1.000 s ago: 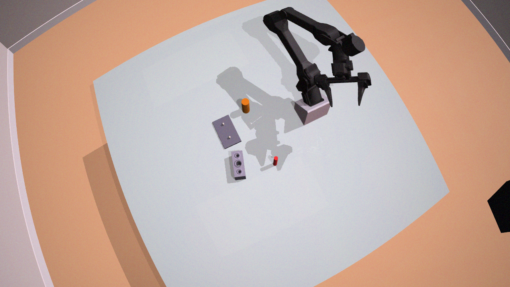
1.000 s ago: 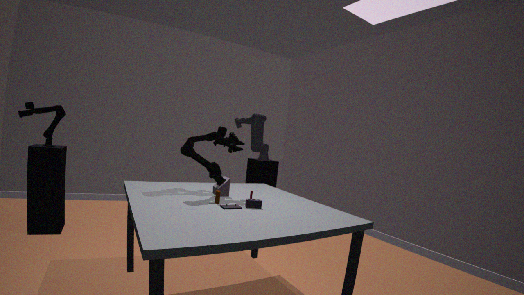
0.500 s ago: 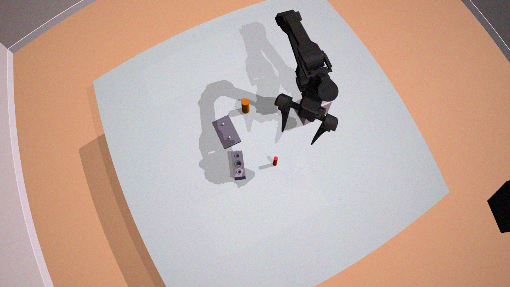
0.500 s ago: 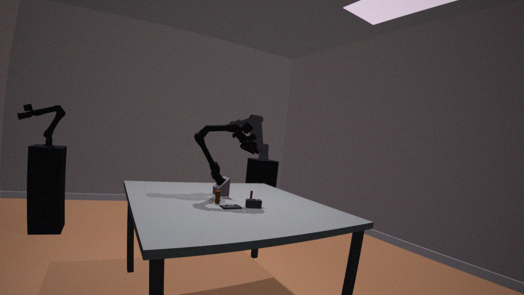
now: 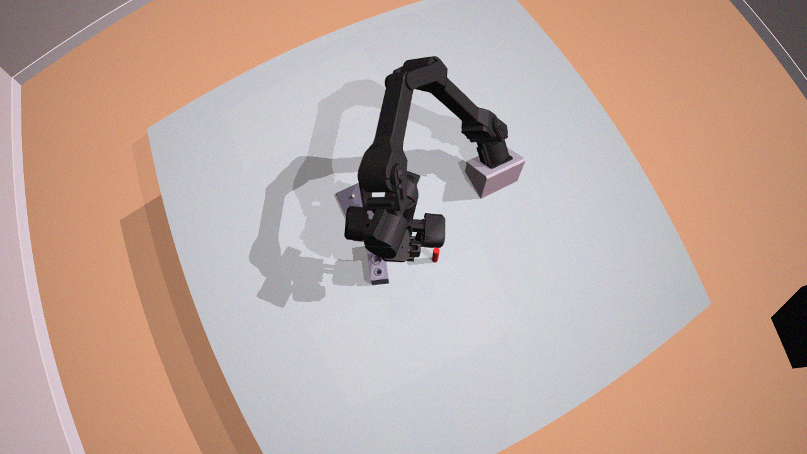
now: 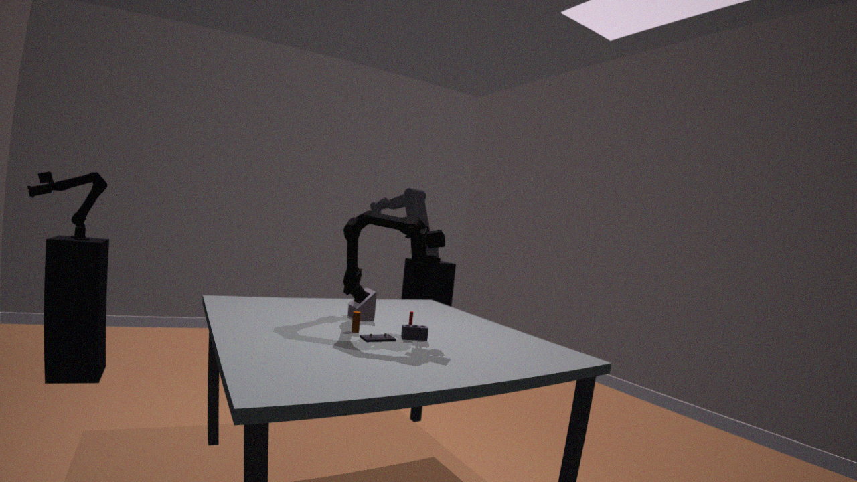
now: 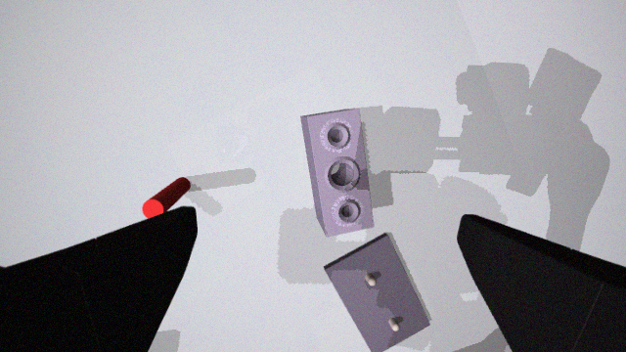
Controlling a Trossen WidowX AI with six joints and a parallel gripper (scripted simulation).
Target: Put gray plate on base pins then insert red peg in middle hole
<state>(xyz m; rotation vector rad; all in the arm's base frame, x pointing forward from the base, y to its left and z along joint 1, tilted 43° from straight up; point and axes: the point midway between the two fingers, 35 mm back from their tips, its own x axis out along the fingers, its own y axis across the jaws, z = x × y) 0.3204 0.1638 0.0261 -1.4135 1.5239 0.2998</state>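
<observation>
Now: gripper tip 150 mm above the gray plate, 30 mm to the left of it and 30 mm short of it. Round my gripper tip: base: 180 mm below, 170 mm to the right, 10 mm ahead; then orange cylinder: 220 mm to the right, 150 mm below, 100 mm behind; then red peg: 150 mm below, 100 mm behind, 20 mm to the left.
</observation>
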